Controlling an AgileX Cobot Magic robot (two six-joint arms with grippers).
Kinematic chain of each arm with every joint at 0, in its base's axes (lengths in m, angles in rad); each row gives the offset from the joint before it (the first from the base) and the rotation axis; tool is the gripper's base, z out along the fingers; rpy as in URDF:
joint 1: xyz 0 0 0.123 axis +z
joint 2: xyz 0 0 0 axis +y
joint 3: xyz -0.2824 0 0.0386 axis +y
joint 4: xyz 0.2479 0 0.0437 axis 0.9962 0 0.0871
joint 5: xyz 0 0 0 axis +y
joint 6: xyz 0.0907 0 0.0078 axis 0.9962 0 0.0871
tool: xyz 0 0 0 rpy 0 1.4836 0
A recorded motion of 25 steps. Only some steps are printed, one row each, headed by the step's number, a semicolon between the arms.
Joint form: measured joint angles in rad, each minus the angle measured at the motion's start. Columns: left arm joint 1, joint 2, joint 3, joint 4, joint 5, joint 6; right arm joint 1, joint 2, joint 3, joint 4, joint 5, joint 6.
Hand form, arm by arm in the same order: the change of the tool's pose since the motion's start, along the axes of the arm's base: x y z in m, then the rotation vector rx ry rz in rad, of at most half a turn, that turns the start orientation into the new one. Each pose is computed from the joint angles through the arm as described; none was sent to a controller.
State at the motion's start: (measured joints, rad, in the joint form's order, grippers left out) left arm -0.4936 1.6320 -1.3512 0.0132 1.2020 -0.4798; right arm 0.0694 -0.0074 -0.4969 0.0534 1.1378 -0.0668
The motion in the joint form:
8: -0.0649 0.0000 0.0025 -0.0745 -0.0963 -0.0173; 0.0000 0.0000 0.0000 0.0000 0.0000 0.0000
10: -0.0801 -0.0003 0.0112 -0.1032 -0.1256 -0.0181; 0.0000 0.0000 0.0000 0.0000 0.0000 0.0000
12: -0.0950 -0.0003 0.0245 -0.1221 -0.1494 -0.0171; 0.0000 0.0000 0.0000 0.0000 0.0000 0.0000
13: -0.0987 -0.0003 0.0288 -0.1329 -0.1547 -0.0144; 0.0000 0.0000 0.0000 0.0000 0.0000 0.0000
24: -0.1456 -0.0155 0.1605 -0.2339 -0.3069 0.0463; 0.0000 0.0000 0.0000 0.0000 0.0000 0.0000
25: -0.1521 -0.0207 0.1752 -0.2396 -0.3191 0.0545; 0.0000 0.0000 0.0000 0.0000 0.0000 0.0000
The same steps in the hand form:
8: -0.0066 -0.0277 0.0014 -0.1130 -0.0424 -0.0313; 0.0000 0.0000 0.0000 0.0000 0.0000 0.0000
10: -0.0093 -0.0346 0.0000 -0.1478 -0.0452 -0.0372; 0.0000 0.0000 0.0000 0.0000 0.0000 0.0000
12: -0.0124 -0.0401 -0.0029 -0.1685 -0.0439 -0.0463; 0.0000 0.0000 0.0000 0.0000 0.0000 0.0000
13: -0.0136 -0.0418 -0.0039 -0.1774 -0.0395 -0.0490; 0.0000 0.0000 0.0000 0.0000 0.0000 0.0000
24: -0.0317 -0.0554 -0.0297 -0.2602 -0.0306 -0.0980; 0.0000 0.0000 0.0000 0.0000 0.0000 0.0000
25: -0.0347 -0.0561 -0.0316 -0.2639 -0.0316 -0.1078; 0.0000 0.0000 0.0000 0.0000 0.0000 0.0000

